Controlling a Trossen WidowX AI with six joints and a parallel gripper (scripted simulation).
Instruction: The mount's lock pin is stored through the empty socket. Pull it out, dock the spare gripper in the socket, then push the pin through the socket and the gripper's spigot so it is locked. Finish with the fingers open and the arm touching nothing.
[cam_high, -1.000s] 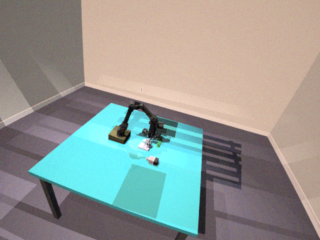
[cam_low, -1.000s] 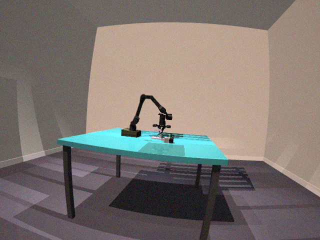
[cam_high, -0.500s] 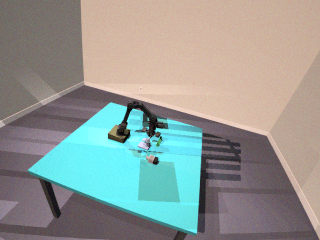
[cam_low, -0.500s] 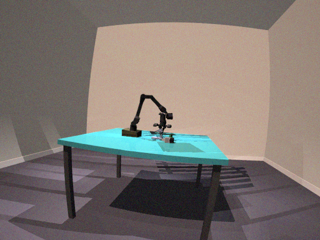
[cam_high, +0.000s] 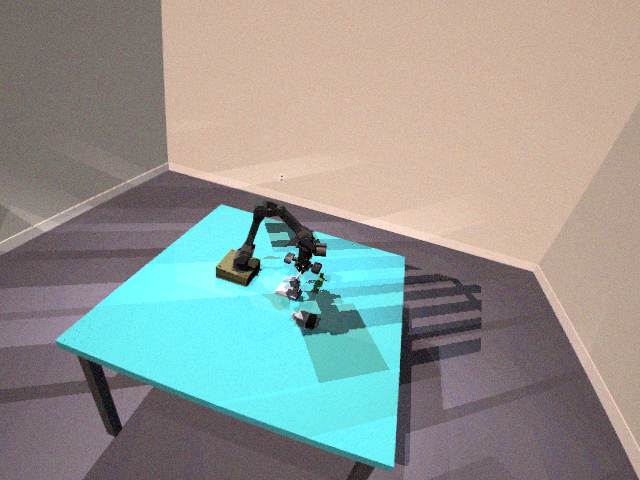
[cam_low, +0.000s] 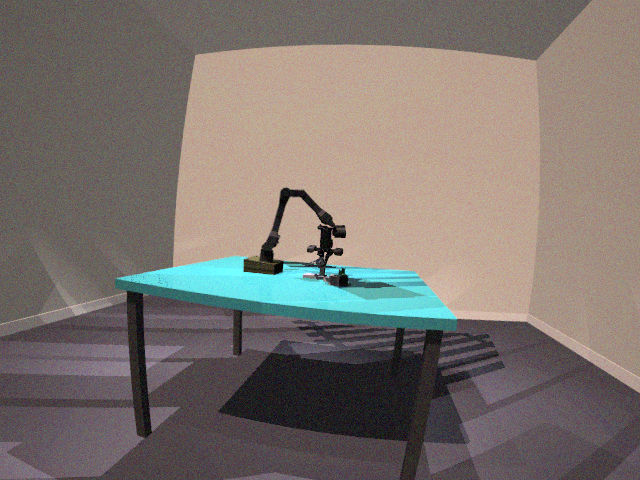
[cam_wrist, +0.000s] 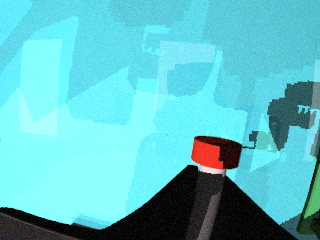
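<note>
The green pad lies 10 cm ahead of my gripper tip and 3 cm below it. Round my gripper tip: spare gripper 28 cm to the right, 5 cm ahead, 3 cm below; mount 10 cm to the right, 3 cm behind.
</note>
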